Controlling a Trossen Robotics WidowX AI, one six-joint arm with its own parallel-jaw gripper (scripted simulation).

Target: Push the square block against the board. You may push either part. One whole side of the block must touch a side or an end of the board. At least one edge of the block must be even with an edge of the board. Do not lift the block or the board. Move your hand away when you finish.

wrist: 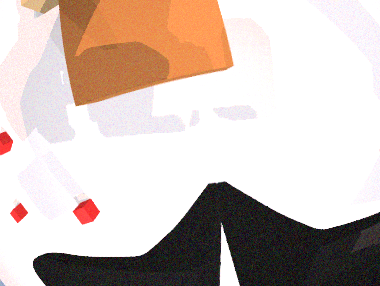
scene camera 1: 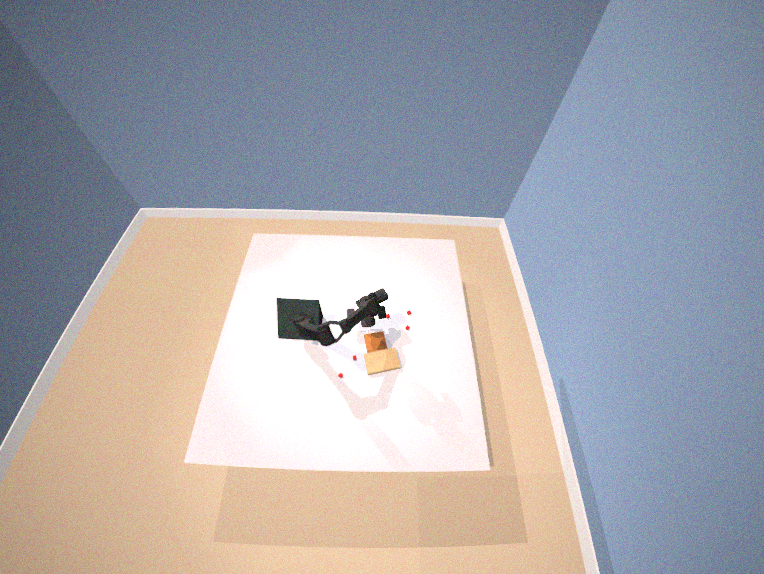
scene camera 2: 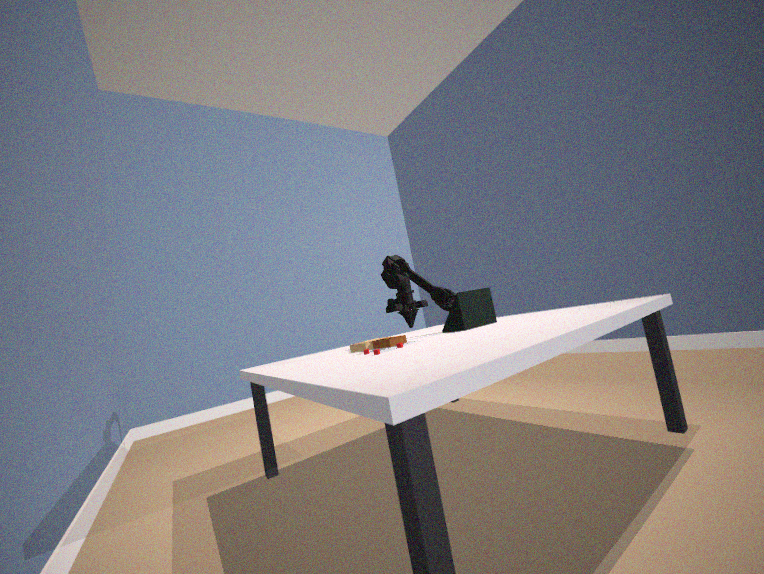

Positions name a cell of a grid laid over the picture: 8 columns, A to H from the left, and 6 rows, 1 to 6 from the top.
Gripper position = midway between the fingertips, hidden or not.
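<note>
Scene camera 2: my gripper (scene camera 2: E4), shut, holding nothing. Scene camera 1: board (scene camera 1: E4). Wrist view: gripper again (wrist: E4), plus orange square block (wrist: C2).
</note>
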